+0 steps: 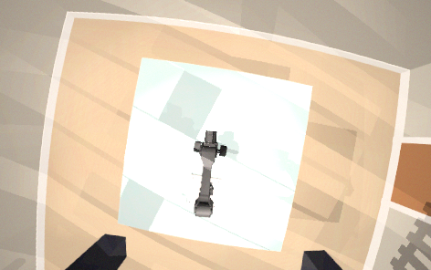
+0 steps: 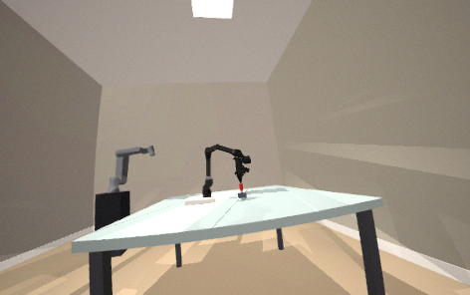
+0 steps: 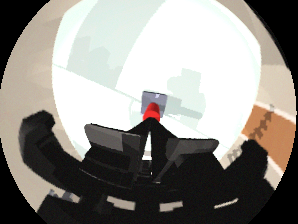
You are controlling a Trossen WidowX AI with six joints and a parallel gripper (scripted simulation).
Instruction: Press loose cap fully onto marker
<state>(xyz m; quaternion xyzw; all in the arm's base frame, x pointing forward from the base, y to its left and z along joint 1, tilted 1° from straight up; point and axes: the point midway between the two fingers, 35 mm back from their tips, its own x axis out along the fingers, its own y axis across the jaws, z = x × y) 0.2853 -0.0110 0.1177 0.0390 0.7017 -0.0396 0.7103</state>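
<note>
Now: the red cap 30 mm below my gripper tip. Round my gripper tip: holder block (100 mm below); then red marker (40 mm below).
</note>
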